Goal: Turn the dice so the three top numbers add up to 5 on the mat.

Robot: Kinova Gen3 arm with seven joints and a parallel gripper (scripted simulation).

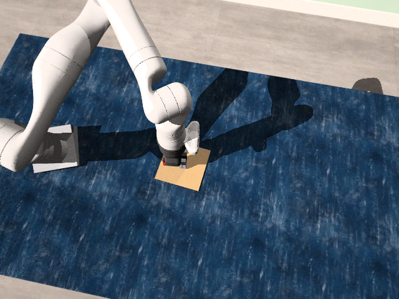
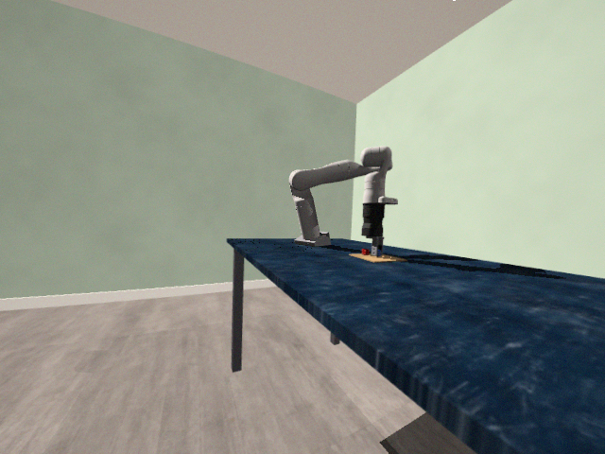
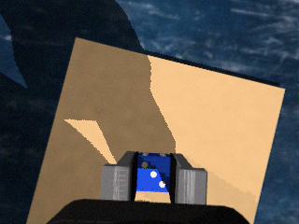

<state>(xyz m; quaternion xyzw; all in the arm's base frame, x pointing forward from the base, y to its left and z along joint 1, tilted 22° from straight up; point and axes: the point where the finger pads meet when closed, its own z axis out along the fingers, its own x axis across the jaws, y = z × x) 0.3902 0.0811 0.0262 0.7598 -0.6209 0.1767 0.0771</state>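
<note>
Right now the blue die is 1 cm below my hand. From my hand the other things lie so: red die 5 cm behind, 1 cm to the right, 1 cm below; then tan mat 3 cm below; then yellow die 10 cm behind, 8 cm to the left, 2 cm below.
</note>
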